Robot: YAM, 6 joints.
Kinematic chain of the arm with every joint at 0, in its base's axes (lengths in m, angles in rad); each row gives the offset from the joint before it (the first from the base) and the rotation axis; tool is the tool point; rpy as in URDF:
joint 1: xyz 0 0 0.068 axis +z
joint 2: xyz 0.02 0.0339 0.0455 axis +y
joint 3: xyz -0.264 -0.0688 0 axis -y
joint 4: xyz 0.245 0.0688 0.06 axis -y
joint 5: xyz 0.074 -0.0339 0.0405 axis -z
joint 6: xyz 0.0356 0 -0.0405 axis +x
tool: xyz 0 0 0 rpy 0 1.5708 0
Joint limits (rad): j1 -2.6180..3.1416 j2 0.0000..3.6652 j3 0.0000..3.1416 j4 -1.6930..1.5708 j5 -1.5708..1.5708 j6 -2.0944..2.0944
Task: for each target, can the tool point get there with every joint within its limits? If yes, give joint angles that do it. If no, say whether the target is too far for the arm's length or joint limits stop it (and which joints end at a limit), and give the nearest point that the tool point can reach.
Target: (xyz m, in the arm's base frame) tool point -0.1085 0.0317 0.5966
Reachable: yes | joints -0.5929 0.6487 1.6747 0.4608 1.3067 -0.7051
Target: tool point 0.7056 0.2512 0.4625
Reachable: no: too far | nearest point 0.5506 0.1960 0.3837 | short by 0.182 m
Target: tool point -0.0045 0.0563 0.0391
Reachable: yes | joints 1.9700 2.7209 0.4498 -1.3008 0.5208 -0.7513
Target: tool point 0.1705 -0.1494 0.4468
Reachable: yes | joints -0.8679 1.1120 1.0887 0.5379 -1.2274 0.7041
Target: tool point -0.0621 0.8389 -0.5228
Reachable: no: too far | nearest point -0.0387 0.5228 -0.2530 | short by 0.416 m
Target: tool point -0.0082 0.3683 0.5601
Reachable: yes | joints 1.6637 2.0066 2.7592 -0.7927 0.8179 -1.5480
